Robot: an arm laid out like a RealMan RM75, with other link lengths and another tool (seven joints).
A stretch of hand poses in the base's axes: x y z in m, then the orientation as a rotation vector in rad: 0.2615 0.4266 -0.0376 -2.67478 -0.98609 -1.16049; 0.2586 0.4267 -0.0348 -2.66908 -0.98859 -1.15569; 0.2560 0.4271 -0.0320 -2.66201 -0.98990 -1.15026; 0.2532 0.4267 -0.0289 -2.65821 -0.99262 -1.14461; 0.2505 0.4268 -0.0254 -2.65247 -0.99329 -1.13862; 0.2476 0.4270 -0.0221 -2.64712 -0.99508 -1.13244; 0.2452 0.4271 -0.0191 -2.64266 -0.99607 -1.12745; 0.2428 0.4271 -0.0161 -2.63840 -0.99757 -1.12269
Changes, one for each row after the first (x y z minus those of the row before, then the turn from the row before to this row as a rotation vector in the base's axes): -0.0029 0.0001 0.0028 0.00358 0.00313 0.00490; -0.0026 0.0004 0.0028 0.00529 0.00375 0.00520; -0.0028 -0.0004 0.0031 0.00208 0.00363 0.00415; -0.0027 0.0001 0.0035 0.00464 0.00419 0.00431; -0.0029 0.0002 0.0033 0.00377 0.00417 0.00465; -0.0024 0.0001 0.0030 0.00338 0.00344 0.00362; -0.0024 0.0000 0.0030 0.00293 0.00321 0.00371
